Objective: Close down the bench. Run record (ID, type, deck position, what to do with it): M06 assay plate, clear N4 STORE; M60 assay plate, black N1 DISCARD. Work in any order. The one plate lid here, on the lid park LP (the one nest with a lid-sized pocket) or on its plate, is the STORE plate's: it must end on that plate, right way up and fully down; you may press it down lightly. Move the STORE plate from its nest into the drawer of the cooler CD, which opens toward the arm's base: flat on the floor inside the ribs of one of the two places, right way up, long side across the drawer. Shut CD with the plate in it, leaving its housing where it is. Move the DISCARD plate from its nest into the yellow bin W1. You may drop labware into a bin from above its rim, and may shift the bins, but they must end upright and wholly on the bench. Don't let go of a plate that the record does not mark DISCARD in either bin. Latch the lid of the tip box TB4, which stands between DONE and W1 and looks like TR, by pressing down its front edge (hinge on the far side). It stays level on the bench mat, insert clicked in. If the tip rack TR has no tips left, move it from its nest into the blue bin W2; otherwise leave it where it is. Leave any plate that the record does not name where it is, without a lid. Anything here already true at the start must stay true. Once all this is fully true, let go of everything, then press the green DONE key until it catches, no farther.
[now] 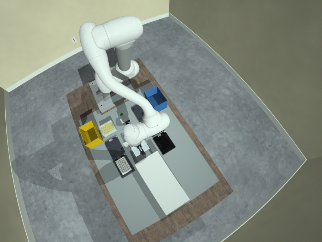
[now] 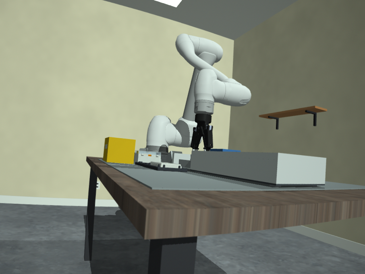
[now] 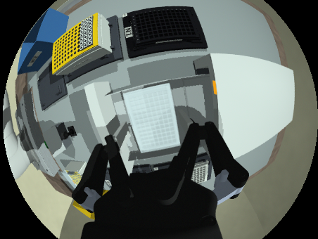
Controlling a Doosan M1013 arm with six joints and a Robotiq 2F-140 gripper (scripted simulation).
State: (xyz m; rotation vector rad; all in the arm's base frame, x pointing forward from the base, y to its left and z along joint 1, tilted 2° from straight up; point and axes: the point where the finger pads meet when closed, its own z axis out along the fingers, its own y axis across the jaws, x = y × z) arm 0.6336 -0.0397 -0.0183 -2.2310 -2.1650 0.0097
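The plate lid lies 30 mm below my hand. Also, from my hand: black assay plate: 70 mm ahead, 190 mm to the left, 30 mm below; then white cooler CD: 170 mm ahead, 10 mm to the right, 20 mm below; then clear assay plate: 50 mm ahead, 190 mm to the right, 30 mm below.
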